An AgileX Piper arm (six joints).
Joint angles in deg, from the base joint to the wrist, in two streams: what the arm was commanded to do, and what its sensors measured. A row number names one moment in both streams.
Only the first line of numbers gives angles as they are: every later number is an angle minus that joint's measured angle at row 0.
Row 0, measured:
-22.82 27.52 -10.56 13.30 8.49 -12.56
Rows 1 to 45, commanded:
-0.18 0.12 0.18 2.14 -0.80 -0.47
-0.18 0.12 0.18 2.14 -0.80 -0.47
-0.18 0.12 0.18 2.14 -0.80 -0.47
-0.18 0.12 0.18 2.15 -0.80 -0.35
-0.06 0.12 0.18 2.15 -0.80 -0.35
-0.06 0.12 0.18 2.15 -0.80 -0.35
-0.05 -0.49 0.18 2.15 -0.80 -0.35
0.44 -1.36 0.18 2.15 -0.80 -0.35
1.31 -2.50 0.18 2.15 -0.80 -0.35
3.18 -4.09 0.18 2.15 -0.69 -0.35
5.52 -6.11 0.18 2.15 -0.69 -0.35
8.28 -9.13 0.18 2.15 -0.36 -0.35
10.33 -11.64 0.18 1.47 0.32 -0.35
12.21 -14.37 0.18 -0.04 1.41 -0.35
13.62 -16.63 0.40 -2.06 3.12 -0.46
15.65 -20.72 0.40 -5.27 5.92 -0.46
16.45 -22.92 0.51 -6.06 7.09 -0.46
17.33 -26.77 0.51 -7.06 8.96 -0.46
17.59 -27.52 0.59 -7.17 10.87 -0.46
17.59 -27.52 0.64 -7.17 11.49 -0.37
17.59 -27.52 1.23 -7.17 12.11 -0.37
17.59 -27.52 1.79 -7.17 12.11 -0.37
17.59 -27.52 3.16 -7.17 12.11 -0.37
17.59 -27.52 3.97 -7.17 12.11 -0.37
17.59 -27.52 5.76 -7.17 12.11 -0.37
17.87 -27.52 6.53 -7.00 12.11 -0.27
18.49 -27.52 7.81 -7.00 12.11 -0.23
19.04 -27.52 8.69 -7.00 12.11 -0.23
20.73 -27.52 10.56 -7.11 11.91 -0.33
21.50 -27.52 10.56 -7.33 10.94 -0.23
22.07 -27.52 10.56 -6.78 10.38 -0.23
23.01 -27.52 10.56 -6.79 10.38 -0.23
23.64 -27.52 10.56 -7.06 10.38 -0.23
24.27 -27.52 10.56 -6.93 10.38 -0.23
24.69 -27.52 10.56 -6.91 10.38 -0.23
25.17 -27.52 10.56 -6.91 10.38 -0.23
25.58 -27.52 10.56 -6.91 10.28 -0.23
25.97 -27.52 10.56 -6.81 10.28 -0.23
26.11 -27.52 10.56 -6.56 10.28 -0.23
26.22 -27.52 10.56 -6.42 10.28 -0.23
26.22 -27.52 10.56 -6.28 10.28 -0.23
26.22 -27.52 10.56 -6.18 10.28 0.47
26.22 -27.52 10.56 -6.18 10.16 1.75
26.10 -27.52 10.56 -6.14 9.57 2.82
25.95 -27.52 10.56 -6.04 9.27 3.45
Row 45, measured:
26.15 -27.27 10.34 -6.31 11.13 0.90
